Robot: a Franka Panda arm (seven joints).
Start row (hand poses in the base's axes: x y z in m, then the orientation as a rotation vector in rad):
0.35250, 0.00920, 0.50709, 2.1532, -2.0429, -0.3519
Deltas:
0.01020, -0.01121, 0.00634, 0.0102, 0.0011, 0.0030
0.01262, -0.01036, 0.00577, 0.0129, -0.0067, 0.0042
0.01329, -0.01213, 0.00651, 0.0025, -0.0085, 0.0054
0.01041, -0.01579, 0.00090, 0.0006, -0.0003, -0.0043
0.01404, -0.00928, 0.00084, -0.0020, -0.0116, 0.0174
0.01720, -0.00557, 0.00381, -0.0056, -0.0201, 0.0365
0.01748, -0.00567, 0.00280, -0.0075, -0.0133, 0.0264
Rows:
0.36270, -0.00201, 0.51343, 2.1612, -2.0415, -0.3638
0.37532, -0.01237, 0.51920, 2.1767, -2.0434, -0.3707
0.38861, -0.02450, 0.52571, 2.1885, -2.0421, -0.3642
0.39902, -0.04029, 0.52661, 2.1850, -2.0474, -0.3650
0.41306, -0.04957, 0.52745, 2.2075, -2.0324, -0.3491
0.43026, -0.05514, 0.53126, 2.2506, -1.9976, -0.3183
0.44774, -0.06081, 0.53406, 2.2785, -1.9703, -0.2935

